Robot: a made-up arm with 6 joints.
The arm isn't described. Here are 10 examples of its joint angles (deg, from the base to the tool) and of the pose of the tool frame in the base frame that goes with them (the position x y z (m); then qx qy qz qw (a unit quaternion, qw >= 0)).
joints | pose
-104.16 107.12 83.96 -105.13 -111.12 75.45 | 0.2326 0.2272 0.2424 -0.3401 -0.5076 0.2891 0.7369
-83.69 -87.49 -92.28 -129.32 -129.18 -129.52 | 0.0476 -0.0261 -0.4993 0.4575 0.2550 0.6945 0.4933
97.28 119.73 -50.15 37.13 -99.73 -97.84 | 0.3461 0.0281 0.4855 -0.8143 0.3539 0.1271 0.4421
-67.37 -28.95 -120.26 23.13 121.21 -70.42 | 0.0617 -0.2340 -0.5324 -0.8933 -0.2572 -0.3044 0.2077
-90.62 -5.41 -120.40 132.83 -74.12 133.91 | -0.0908 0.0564 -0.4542 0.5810 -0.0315 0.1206 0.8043
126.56 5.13 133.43 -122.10 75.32 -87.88 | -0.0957 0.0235 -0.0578 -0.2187 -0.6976 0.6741 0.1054
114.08 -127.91 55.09 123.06 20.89 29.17 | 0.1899 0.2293 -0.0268 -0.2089 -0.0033 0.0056 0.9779
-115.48 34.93 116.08 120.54 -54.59 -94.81 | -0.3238 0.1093 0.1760 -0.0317 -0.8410 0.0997 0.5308
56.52 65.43 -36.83 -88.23 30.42 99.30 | 0.1777 -0.2547 0.5123 0.5327 0.7864 0.2006 0.2399
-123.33 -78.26 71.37 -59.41 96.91 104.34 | -0.0295 0.1915 0.4231 0.8023 -0.0327 0.3461 0.4852
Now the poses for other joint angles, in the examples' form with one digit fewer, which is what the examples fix.
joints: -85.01 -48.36 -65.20 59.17 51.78 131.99
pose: -0.457 0.047 -0.354 -0.618 0.692 -0.370 0.055
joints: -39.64 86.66 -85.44 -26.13 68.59 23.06
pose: 0.162 -0.579 -0.216 -0.615 0.048 -0.717 0.327
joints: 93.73 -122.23 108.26 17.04 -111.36 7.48
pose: 0.106 -0.328 0.114 0.496 -0.760 -0.328 0.260
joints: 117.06 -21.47 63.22 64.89 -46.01 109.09
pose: -0.034 -0.021 0.171 0.148 -0.551 0.127 0.811
